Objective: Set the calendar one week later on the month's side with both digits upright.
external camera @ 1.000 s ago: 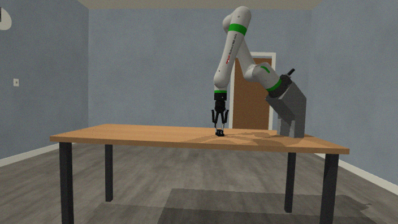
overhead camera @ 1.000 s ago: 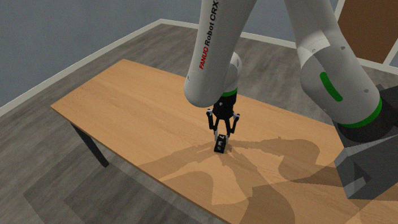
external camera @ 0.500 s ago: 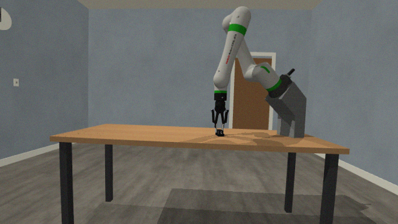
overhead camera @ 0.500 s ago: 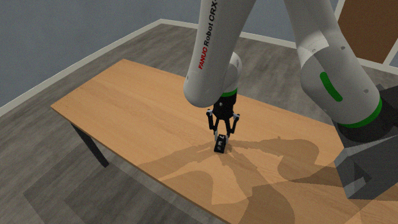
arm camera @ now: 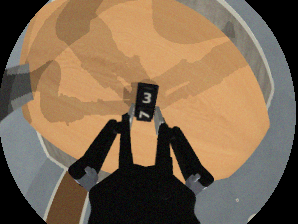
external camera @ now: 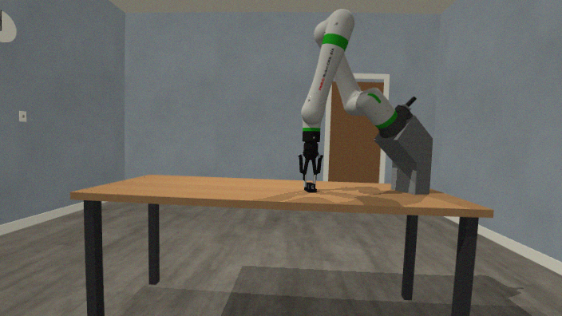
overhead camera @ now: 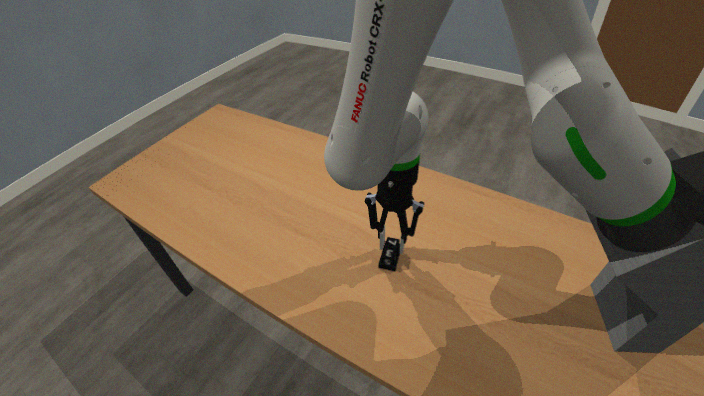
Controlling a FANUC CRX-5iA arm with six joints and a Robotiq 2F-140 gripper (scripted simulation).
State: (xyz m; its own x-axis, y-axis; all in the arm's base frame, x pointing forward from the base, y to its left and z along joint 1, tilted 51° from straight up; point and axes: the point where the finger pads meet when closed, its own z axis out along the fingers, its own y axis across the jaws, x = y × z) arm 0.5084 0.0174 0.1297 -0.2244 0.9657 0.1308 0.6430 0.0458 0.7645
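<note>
Now: hand 4 cm above the tray, 2 cm to the right of it and 1 cm past it.
</note>
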